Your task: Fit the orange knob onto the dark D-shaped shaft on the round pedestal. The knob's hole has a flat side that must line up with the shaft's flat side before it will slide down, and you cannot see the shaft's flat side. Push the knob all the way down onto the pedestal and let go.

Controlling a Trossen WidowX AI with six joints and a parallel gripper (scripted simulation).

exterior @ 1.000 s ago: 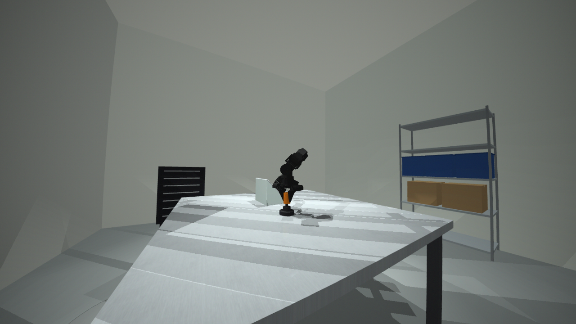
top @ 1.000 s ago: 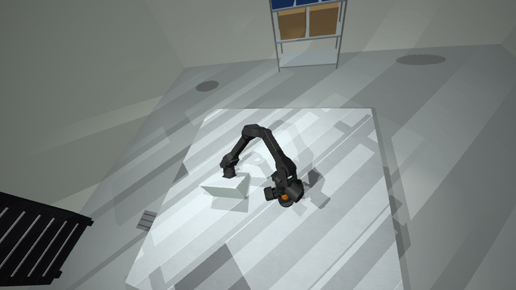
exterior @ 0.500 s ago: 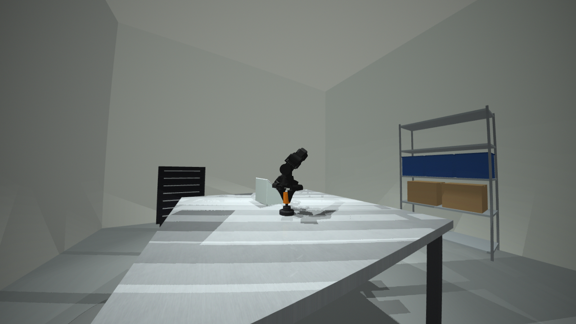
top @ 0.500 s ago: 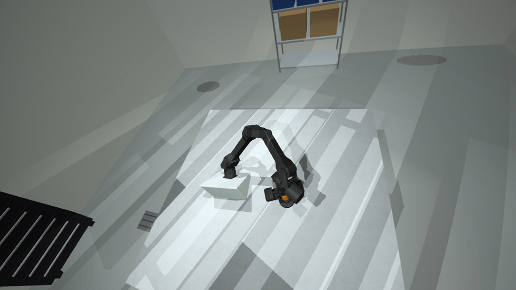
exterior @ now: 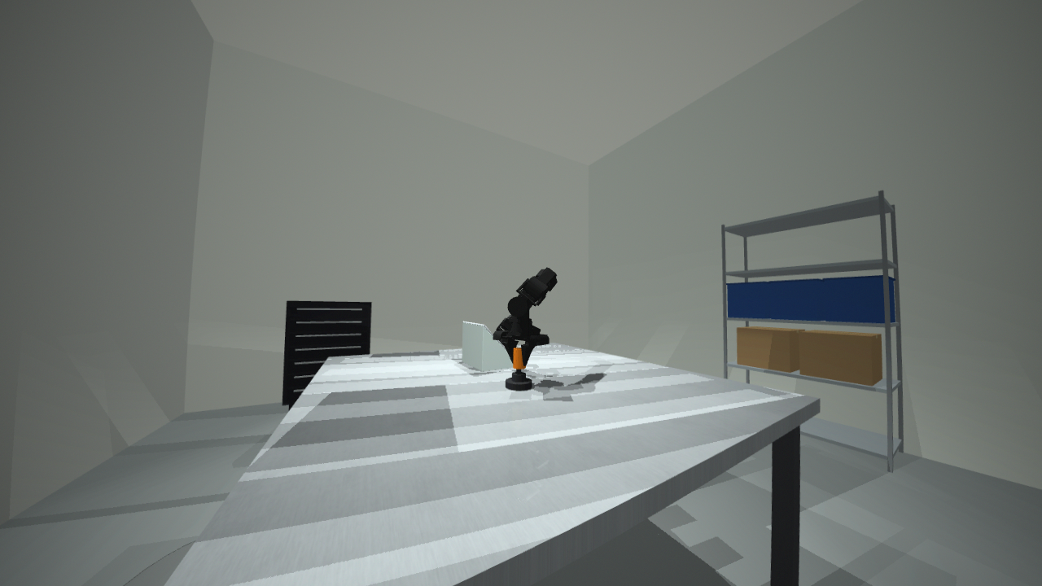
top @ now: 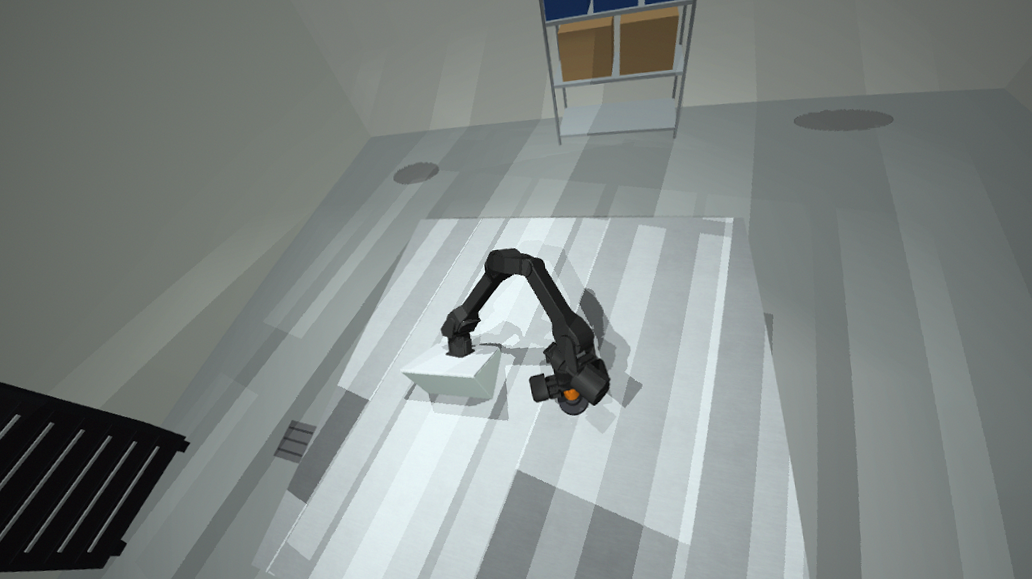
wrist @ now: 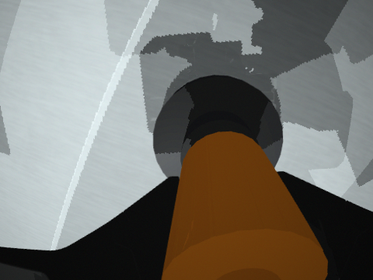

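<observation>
Now: the orange knob 2 cm above my gripper tip. Also, from my gripper tip: dark round pedestal: 4 cm below.
</observation>
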